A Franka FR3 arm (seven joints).
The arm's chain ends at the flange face. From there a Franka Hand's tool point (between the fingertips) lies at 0.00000 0.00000 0.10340 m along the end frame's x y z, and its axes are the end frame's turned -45 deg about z.
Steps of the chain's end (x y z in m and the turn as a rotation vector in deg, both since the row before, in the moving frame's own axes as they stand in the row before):
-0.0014 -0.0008 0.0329 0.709 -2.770 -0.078
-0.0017 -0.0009 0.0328 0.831 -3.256 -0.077
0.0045 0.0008 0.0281 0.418 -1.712 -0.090
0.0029 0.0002 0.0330 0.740 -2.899 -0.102
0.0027 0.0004 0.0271 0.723 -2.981 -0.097
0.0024 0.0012 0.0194 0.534 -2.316 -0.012
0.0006 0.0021 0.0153 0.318 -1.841 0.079
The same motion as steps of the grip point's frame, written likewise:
-0.0031 -0.0060 0.0328 2.460 -1.457 -0.078
-0.0037 -0.0070 0.0326 2.890 -1.715 -0.077
0.0010 0.0010 0.0281 1.506 -0.915 -0.090
-0.0008 -0.0024 0.0329 2.573 -1.527 -0.102
-0.0013 -0.0025 0.0270 2.619 -1.597 -0.097
-0.0014 -0.0011 0.0193 2.015 -1.260 -0.012
-0.0030 -0.0008 0.0152 1.527 -1.077 0.079

